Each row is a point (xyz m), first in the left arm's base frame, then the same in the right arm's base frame.
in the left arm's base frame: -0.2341 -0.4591 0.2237
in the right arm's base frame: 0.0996 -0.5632 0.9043
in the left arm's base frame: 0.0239 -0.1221 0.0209
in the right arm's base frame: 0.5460 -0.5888 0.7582
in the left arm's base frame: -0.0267 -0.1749 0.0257
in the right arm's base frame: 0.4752 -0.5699 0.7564
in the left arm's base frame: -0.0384 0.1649 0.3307
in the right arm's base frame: 0.7153 -0.4759 1.1335
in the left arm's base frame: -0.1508 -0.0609 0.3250
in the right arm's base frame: 0.4672 -0.4790 1.0875
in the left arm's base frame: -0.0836 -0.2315 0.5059
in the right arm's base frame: 0.3257 -0.6546 1.2119
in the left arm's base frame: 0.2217 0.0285 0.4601
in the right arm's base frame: 0.7050 -0.7912 1.1923
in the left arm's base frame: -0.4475 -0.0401 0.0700
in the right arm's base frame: 0.3794 -0.1556 0.8845
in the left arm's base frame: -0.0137 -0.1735 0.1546
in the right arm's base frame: 0.4631 -0.6096 0.8792
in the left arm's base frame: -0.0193 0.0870 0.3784
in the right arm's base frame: 0.6503 -0.5382 1.1581
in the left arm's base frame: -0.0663 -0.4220 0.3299
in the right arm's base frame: 0.1971 -0.7155 0.9944
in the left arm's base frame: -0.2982 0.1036 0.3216
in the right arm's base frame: 0.5374 -0.2769 1.1425
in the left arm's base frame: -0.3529 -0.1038 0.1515
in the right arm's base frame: 0.3583 -0.2844 0.9356
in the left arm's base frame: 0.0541 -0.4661 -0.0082
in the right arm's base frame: 0.2693 -0.7630 0.6433
